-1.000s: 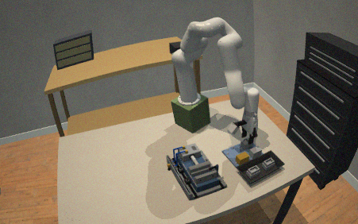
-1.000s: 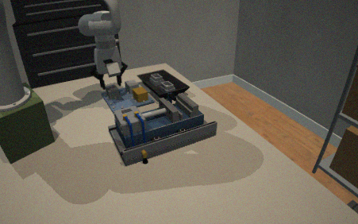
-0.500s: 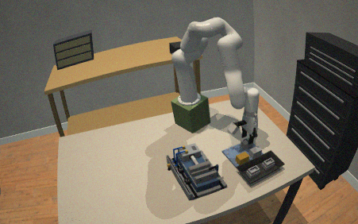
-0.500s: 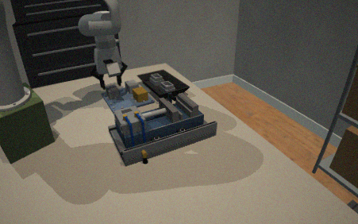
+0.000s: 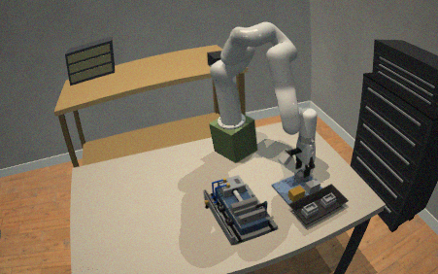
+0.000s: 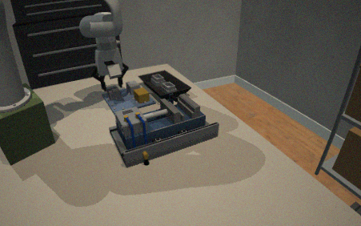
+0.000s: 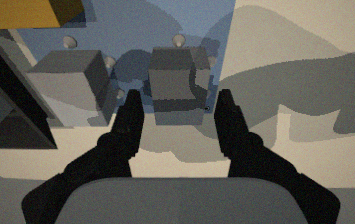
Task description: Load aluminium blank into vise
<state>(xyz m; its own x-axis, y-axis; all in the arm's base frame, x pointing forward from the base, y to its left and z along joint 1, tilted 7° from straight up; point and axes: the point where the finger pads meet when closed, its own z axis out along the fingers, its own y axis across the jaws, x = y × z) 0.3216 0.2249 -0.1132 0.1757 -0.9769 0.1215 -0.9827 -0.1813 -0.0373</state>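
The brass blank lies 110 mm ahead of my hand, 70 mm to the right of it and 40 mm below it.
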